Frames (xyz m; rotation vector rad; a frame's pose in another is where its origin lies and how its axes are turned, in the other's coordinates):
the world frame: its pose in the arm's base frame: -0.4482 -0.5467 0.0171 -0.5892 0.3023 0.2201
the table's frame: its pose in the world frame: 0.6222 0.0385 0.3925 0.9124 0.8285 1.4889
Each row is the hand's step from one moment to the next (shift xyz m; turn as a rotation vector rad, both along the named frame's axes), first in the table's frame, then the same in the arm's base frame.
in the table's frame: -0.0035 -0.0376 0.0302 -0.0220 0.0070 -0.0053
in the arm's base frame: 0.0365 -0.0059 -0.0312 0.0007 -0.0181 0.0153
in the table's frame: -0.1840 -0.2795 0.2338 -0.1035 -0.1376 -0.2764
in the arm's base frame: 0.3295 -0.1751 -0.1656 -0.1974 -0.2411 -0.0948
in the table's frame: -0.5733 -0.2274 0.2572 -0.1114 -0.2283 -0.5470
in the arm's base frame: 0.4640 -0.4788 0.0453 -0.4286 -0.3810 -0.1867
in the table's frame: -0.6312 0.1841 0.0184 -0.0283 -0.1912 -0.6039
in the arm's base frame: 0.1806 -0.4624 0.4315 -0.5149 -0.3173 -0.1904
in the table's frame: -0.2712 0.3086 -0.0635 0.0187 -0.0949 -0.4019
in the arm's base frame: -0.0333 -0.1393 0.3902 -0.3608 -0.1671 -0.1131
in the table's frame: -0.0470 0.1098 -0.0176 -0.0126 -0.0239 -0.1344
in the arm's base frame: -0.0228 -0.0056 0.1184 -0.1162 -0.0690 -0.0228
